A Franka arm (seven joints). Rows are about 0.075 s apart.
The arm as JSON. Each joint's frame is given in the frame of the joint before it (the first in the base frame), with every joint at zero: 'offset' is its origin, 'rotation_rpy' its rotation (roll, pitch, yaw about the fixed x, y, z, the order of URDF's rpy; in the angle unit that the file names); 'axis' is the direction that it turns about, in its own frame. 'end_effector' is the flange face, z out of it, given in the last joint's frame.
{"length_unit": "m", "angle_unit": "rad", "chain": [
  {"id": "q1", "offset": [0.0, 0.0, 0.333], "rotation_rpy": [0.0, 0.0, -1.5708], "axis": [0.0, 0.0, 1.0]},
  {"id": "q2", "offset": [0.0, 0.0, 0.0], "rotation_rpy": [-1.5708, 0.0, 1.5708], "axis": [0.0, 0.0, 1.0]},
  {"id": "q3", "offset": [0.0, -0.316, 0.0], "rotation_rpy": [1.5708, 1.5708, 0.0], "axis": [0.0, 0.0, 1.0]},
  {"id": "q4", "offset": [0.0, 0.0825, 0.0], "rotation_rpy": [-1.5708, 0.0, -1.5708], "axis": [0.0, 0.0, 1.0]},
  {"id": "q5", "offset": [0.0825, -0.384, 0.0], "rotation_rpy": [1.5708, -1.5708, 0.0], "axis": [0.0, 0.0, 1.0]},
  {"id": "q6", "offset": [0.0, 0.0, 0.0], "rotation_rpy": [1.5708, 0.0, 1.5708], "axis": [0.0, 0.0, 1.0]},
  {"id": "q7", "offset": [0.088, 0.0, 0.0], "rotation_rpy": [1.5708, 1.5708, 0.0], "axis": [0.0, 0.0, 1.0]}
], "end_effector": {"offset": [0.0, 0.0, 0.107], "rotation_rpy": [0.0, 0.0, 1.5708]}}
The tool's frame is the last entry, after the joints.
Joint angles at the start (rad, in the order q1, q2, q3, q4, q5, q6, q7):
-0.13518 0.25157 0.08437 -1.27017 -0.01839 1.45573 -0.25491
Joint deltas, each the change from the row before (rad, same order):
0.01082 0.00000 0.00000 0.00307 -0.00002 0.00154 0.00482
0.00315 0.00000 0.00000 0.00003 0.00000 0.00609 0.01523
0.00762 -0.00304 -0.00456 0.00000 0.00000 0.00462 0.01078
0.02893 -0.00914 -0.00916 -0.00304 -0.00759 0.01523 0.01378
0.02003 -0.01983 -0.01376 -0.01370 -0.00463 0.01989 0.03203
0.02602 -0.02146 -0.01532 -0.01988 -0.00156 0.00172 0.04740
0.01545 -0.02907 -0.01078 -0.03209 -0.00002 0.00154 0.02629
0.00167 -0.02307 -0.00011 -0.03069 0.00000 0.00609 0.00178
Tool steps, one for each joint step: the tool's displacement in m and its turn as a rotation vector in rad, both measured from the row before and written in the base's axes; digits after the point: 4 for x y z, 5 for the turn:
0.0006 0.0066 0.0015 -0.00054 -0.00458 0.00594
0.0008 0.0019 0.0005 -0.00113 -0.00604 -0.01207
-0.0002 0.0024 0.0022 -0.00220 -0.00746 -0.00757
-0.0004 0.0124 0.0054 -0.01152 -0.02090 0.00594
-0.0034 0.0050 0.0075 -0.00975 -0.02610 -0.02522
-0.0059 0.0079 0.0039 -0.00570 -0.00410 -0.03622
-0.0084 0.0039 0.0027 -0.00296 0.00089 -0.02118
-0.0063 0.0012 0.0000 -0.00074 0.00149 0.00010

